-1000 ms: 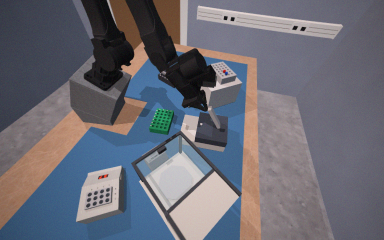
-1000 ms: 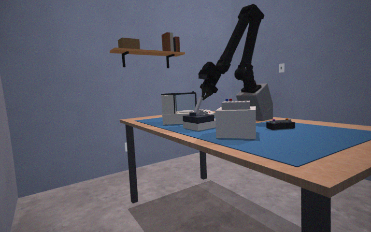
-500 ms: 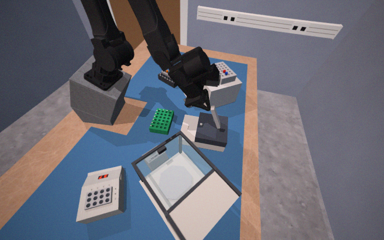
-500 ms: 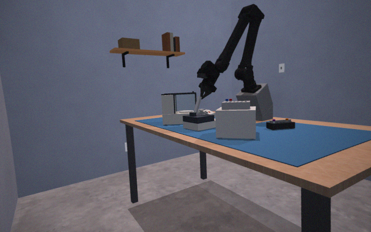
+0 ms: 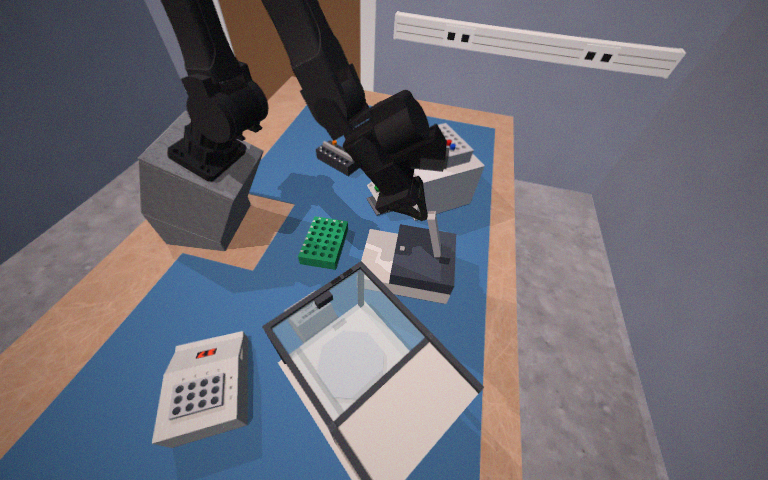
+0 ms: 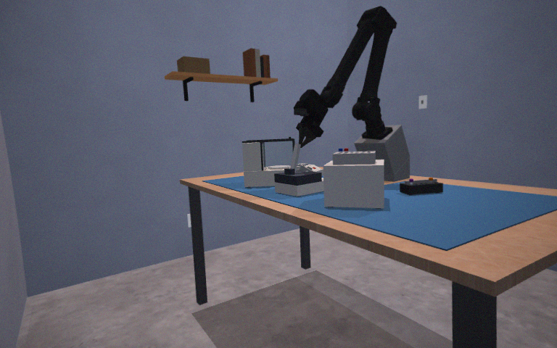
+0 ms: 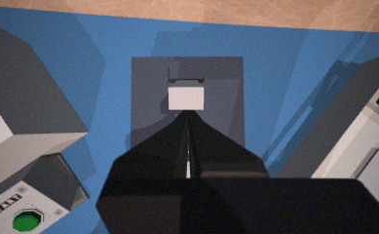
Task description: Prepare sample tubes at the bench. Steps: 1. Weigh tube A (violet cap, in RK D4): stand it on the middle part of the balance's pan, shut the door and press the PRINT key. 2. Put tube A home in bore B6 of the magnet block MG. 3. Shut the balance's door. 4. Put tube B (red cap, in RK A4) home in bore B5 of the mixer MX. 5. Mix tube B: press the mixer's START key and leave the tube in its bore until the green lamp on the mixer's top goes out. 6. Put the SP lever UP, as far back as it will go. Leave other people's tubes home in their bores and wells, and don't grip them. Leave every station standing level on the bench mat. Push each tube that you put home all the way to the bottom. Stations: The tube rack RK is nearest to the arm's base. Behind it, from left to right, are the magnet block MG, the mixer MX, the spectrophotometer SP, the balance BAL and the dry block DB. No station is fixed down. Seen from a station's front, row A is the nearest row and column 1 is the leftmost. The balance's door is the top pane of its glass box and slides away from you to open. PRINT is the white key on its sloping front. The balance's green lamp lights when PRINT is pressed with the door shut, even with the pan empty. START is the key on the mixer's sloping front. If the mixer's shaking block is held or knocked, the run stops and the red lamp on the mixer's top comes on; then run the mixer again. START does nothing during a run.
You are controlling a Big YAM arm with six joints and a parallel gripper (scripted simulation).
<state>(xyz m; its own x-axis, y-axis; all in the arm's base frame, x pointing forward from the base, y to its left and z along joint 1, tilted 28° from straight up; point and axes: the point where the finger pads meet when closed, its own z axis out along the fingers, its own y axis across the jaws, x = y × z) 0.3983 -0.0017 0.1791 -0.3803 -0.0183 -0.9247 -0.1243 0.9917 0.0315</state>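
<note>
Now: the SP lever 5 cm below my hand, 3 cm ahead of it and 1 cm to the left of it. The rest, counted from my hand: blue-capped tube: 26 cm to the left, 3 cm below, 1 cm ahead; balance door: 25 cm to the right, 7 cm behind, 2 cm above; green start key: 18 cm to the left, 14 cm behind, 12 cm below.
</note>
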